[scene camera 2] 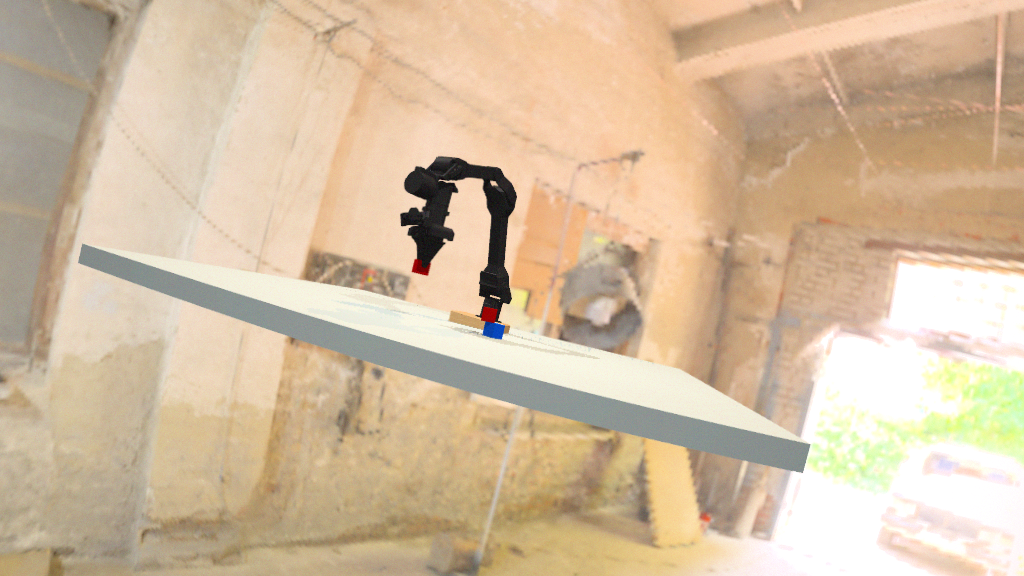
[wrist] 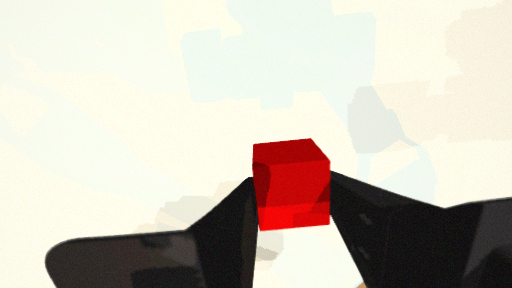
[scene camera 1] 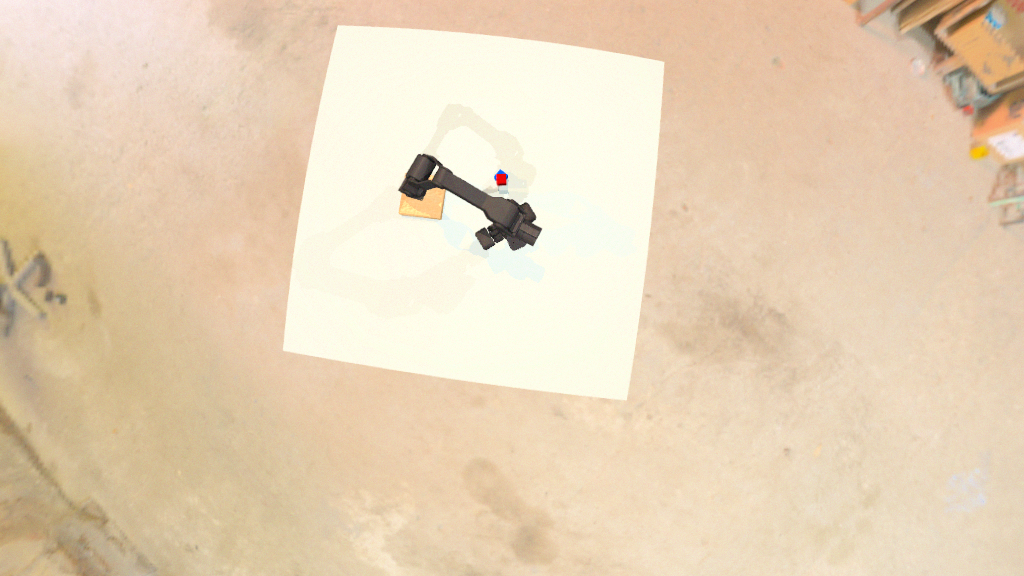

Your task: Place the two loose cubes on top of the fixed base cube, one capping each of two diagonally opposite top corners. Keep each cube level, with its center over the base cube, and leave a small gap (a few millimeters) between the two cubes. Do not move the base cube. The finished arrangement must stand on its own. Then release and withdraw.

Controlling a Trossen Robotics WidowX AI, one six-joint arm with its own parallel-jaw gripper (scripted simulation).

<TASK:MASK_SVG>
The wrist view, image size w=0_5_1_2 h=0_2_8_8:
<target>gripper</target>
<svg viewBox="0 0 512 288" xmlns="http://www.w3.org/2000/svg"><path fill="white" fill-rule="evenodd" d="M253 177L247 177L206 215L200 217L185 230L111 236L100 235L70 238L50 247L44 256L47 273L55 288L253 288L259 226ZM331 170L329 214L367 288L512 288L512 197L476 200L444 208L428 202L415 200L384 188L382 189L373 184L368 184Z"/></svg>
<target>red cube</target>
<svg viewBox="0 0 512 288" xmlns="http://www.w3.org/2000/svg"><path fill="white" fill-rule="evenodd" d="M311 138L253 144L252 173L260 231L330 224L331 160Z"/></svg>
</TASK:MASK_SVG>
